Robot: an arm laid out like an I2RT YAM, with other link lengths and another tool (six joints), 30 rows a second.
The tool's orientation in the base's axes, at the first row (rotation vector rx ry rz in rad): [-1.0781 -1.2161 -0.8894]
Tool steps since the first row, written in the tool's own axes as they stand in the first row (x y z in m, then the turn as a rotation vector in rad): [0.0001 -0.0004 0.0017 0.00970 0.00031 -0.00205]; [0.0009 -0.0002 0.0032 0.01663 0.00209 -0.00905]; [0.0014 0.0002 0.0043 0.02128 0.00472 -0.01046]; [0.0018 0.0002 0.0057 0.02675 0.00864 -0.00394]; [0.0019 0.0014 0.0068 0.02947 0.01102 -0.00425]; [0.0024 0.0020 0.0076 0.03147 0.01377 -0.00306]
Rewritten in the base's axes. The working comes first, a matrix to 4 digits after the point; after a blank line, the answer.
The tool's axes in the first row as the columns of a matrix, in the base's axes (used below as rounded here):
[0.1547 0.9494 -0.2735]
[0.0271 0.2726 0.9617]
[0.9876 -0.1562 0.0165]

[-0.0008 0.0015 0.0002 0.00236 -0.00162 0.00950]; [-0.0009 0.0030 0.0010 0.00703 -0.00768 0.01595]; [-0.0008 0.0042 0.0014 0.01063 -0.00820 0.02011]; [-0.0011 0.0056 0.0018 0.01342 -0.00071 0.02500]; [-0.0002 0.0070 0.0018 0.01618 -0.00028 0.02731]; [0.0002 0.0079 0.0022 0.01878 0.00166 0.02888]
